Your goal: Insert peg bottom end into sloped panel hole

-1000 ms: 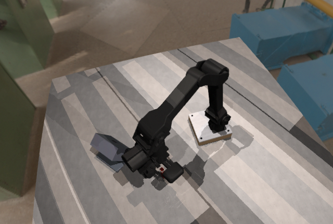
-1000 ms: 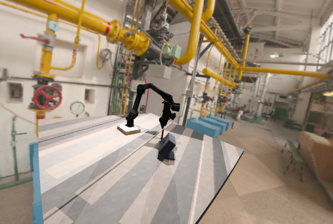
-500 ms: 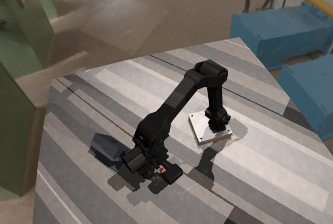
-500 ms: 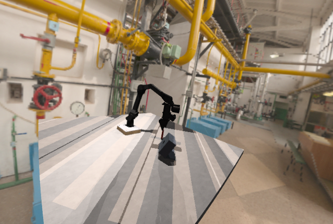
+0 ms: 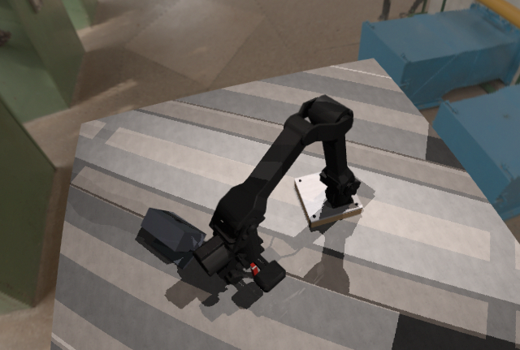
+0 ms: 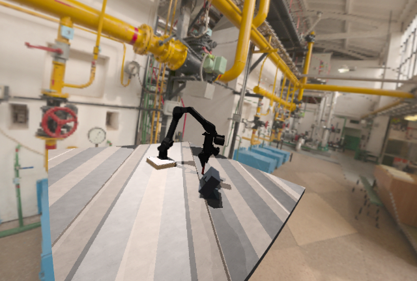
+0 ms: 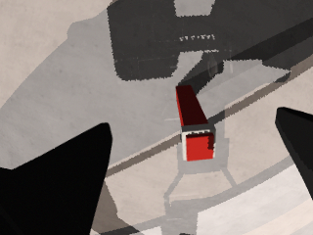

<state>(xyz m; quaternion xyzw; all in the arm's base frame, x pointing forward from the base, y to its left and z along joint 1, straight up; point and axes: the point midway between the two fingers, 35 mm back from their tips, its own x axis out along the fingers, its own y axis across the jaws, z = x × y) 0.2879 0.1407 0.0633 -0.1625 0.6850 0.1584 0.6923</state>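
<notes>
Right now the red peg is 1 cm below my gripper tip. From my gripper tip the other things lie so: panel: 17 cm ahead, 16 cm to the right.
</notes>
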